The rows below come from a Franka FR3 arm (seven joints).
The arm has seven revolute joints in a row. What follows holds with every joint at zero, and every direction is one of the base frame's. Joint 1 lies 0.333 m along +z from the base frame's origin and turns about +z. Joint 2 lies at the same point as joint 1 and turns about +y. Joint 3 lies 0.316 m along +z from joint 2 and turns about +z. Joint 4 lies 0.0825 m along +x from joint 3 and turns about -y. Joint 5 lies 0.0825 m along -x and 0.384 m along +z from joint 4 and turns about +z. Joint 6 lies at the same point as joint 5 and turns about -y. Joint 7 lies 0.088 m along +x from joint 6 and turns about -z. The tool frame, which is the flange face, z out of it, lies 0.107 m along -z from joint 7; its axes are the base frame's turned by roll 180, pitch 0 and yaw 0 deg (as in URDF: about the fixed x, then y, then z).
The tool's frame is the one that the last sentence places.
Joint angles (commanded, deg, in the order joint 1, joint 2, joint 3, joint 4, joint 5, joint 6, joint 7), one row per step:
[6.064 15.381 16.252 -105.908 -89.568 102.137 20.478]
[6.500 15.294 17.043 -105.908 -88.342 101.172 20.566]
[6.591 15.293 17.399 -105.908 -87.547 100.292 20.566]
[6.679 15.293 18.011 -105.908 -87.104 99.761 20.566]
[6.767 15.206 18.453 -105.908 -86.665 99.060 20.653]
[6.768 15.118 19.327 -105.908 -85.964 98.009 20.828]
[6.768 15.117 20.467 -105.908 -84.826 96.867 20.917]
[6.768 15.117 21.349 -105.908 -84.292 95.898 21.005]
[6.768 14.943 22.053 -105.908 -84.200 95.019 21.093]
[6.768 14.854 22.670 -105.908 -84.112 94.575 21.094]
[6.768 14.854 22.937 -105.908 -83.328 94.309 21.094]
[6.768 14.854 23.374 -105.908 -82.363 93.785 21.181]
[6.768 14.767 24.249 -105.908 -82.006 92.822 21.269]
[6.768 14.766 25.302 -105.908 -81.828 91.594 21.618]
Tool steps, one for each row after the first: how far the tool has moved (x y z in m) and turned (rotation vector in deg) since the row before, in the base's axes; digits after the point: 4 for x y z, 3 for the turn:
[-0.0047 0.0100 0.0002 0.736 0.196 -0.267]
[-0.0022 0.0023 -0.0004 0.264 0.216 -0.721]
[-0.0025 0.0056 0.0000 0.231 0.137 0.001]
[-0.0023 0.0035 0.0009 0.148 -0.039 -0.324]
[-0.0038 0.0060 0.0010 0.320 -0.018 -0.442]
[-0.0049 0.0082 -0.0004 0.609 0.346 -0.461]
[-0.0037 0.0061 0.0002 0.164 0.116 -0.258]
[-0.0031 0.0046 0.0026 -0.148 -0.246 -0.132]
[-0.0025 0.0048 0.0014 0.002 -0.062 0.175]
[-0.0017 0.0018 -0.0009 0.506 0.353 -0.354]
[-0.0027 0.0028 -0.0009 0.583 0.362 -0.516]
[-0.0040 0.0059 0.0014 0.019 -0.011 -0.163]
[-0.0046 0.0069 0.0010 -0.100 -0.239 -0.190]

